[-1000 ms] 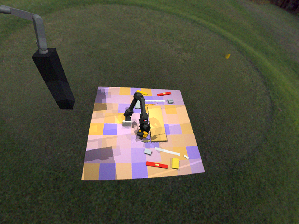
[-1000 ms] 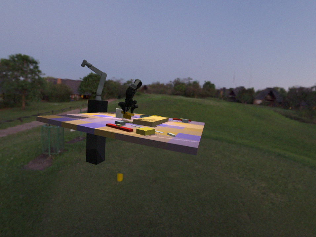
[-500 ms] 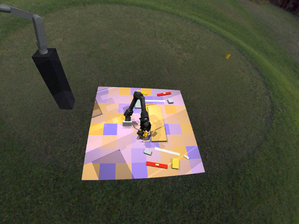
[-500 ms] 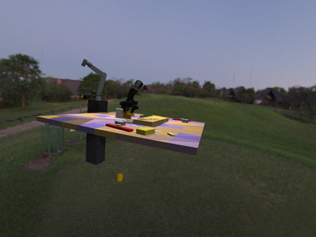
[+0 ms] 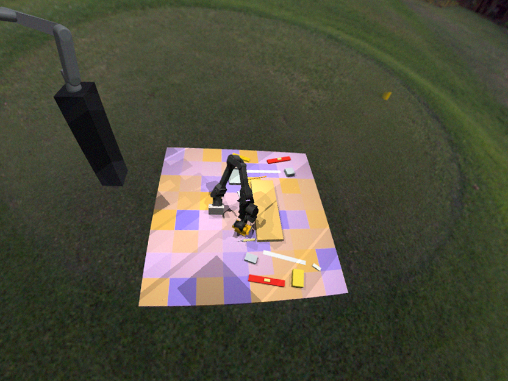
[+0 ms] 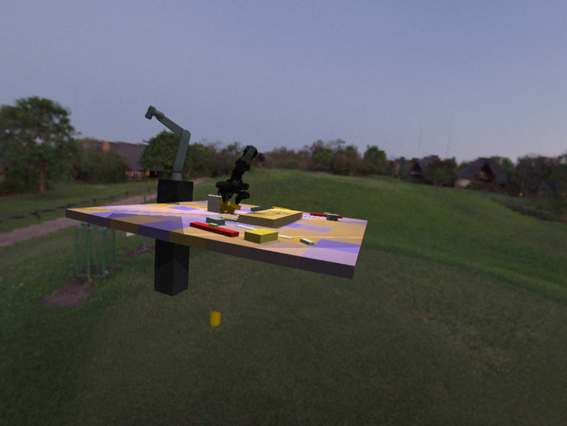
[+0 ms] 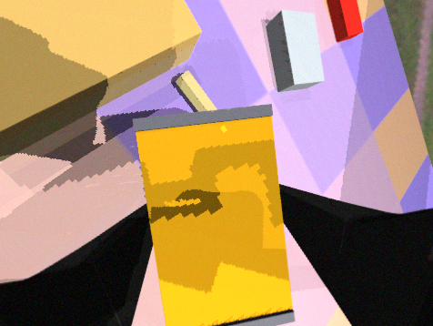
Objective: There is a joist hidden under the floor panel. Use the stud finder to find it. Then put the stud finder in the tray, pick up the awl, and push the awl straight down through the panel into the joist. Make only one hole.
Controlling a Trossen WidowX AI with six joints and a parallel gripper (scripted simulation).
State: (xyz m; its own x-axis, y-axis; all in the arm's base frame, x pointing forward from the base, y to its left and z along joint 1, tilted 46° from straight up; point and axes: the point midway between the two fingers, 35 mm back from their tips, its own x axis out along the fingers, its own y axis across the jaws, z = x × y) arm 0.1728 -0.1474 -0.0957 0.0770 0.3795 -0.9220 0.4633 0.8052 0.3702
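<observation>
The awl lies 1 cm ahead of my gripper tip, 6 cm to the right of it and 6 cm below it. Round my gripper tip: grey block 4 cm ahead, 19 cm to the right, 5 cm below; then yellow stud finder 3 cm behind, 1 cm to the left, 3 cm below; then yellow block 33 cm ahead, 34 cm to the right, 5 cm below.
</observation>
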